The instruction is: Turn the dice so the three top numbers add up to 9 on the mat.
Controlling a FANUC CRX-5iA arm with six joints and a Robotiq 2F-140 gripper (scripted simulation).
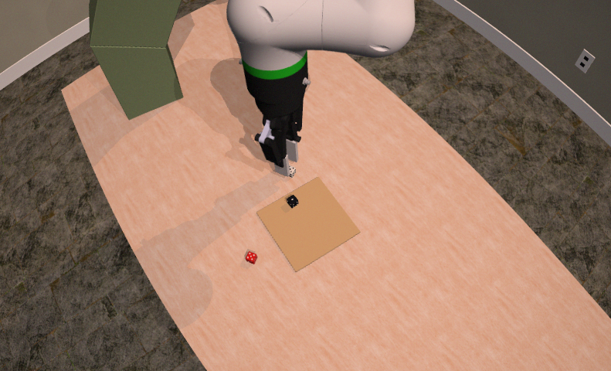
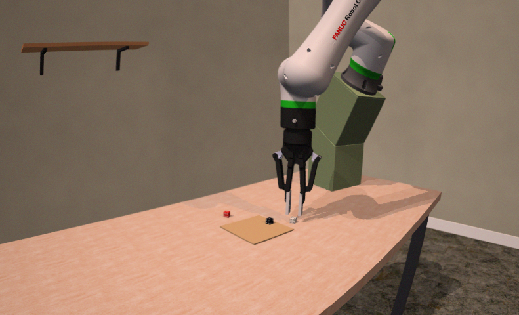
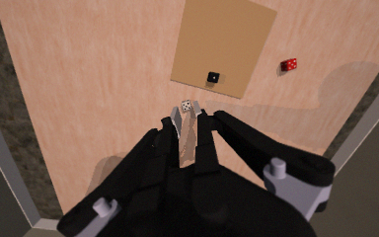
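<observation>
Right now my hand is 1 cm short of the white die and 5 cm above it. The rest, counted from my hand: tan square mat (11 cm ahead, 3 cm to the right, 6 cm below); black die (7 cm ahead, 3 cm to the right, 5 cm below); red die (12 cm ahead, 15 cm to the right, 5 cm below).
</observation>
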